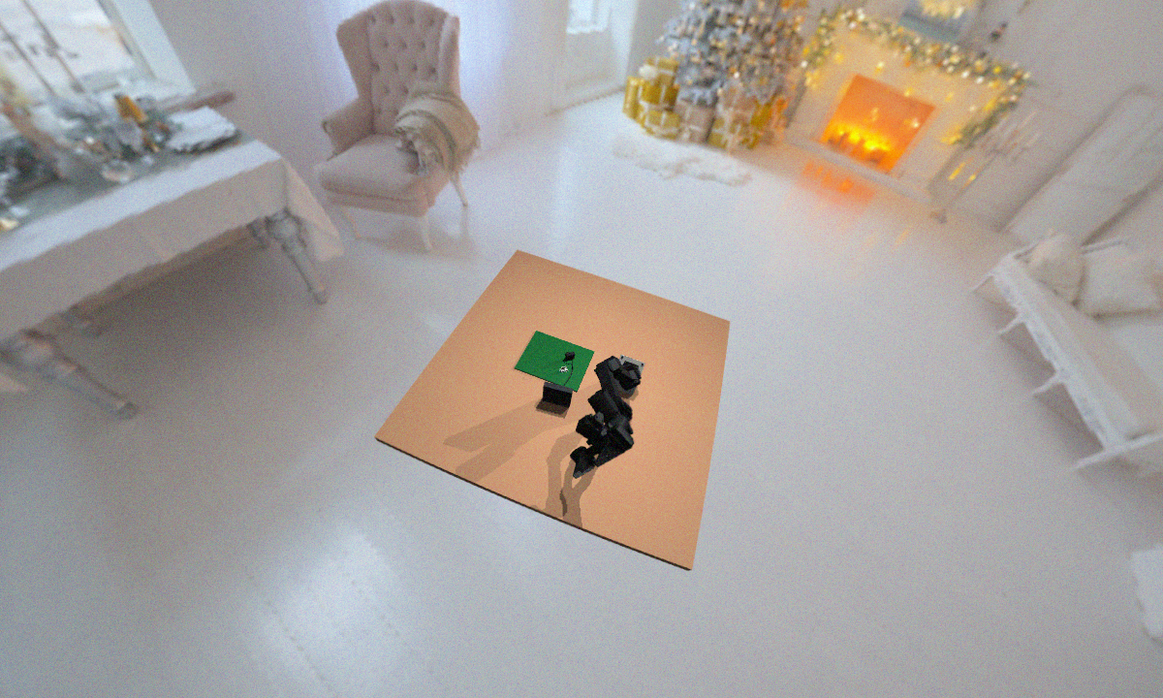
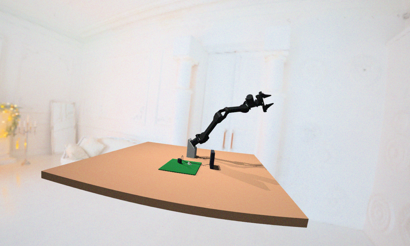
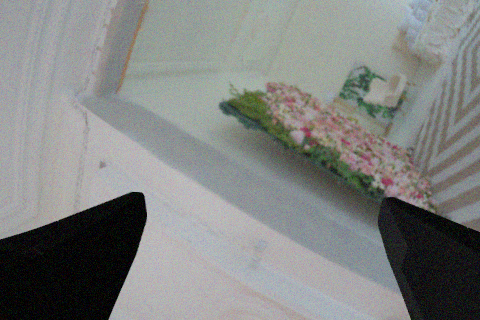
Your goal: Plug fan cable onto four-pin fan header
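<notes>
My gripper tip is 700 mm to the left of the dark plug, 560 mm above it and 250 mm short of it. Also, from my gripper tip: green board (660 mm to the right, 600 mm below, 310 mm ahead); black fan (520 mm below, 470 mm to the right, 220 mm ahead).
</notes>
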